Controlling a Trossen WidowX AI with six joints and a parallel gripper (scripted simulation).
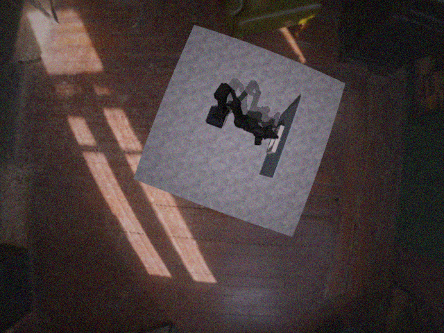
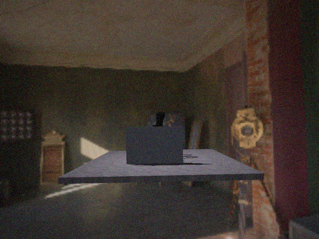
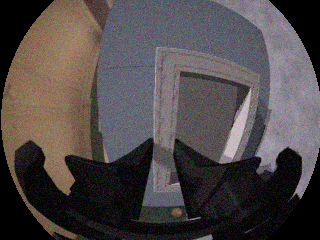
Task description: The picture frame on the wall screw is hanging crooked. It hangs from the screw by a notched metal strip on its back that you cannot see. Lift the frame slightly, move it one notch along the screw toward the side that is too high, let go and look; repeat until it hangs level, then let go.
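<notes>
Now: gripper tip 50 mm above the picture frame and 10 mm short of it. The rest, counted from my gripper tip: wall panel 60 mm below, 20 mm ahead.
</notes>
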